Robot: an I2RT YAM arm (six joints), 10 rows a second.
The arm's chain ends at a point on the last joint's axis. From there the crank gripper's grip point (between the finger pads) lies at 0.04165 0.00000 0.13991 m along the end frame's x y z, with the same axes.
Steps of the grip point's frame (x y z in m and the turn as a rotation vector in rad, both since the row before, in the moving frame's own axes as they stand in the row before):
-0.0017 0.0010 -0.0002 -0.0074 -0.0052 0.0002
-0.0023 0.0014 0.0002 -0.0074 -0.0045 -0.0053
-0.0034 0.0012 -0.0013 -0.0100 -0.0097 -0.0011
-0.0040 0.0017 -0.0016 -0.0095 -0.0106 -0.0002
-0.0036 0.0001 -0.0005 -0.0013 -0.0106 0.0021
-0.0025 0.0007 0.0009 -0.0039 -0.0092 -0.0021
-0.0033 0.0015 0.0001 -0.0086 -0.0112 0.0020
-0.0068 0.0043 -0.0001 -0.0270 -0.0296 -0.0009
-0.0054 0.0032 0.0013 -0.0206 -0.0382 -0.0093
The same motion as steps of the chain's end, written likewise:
-0.0010 0.0000 -0.0004 -0.0074 -0.0052 0.0002
-0.0017 0.0006 0.0000 -0.0074 -0.0045 -0.0053
-0.0020 -0.0002 -0.0017 -0.0100 -0.0097 -0.0011
-0.0025 0.0004 -0.0020 -0.0095 -0.0106 -0.0002
-0.0021 -0.0002 -0.0009 -0.0013 -0.0106 0.0021
-0.0012 0.0002 0.0005 -0.0039 -0.0092 -0.0021
-0.0017 0.0002 -0.0004 -0.0086 -0.0112 0.0020
-0.0026 0.0005 -0.0012 -0.0270 -0.0296 -0.0009
0.0000 0.0007 -0.0002 -0.0206 -0.0382 -0.0093

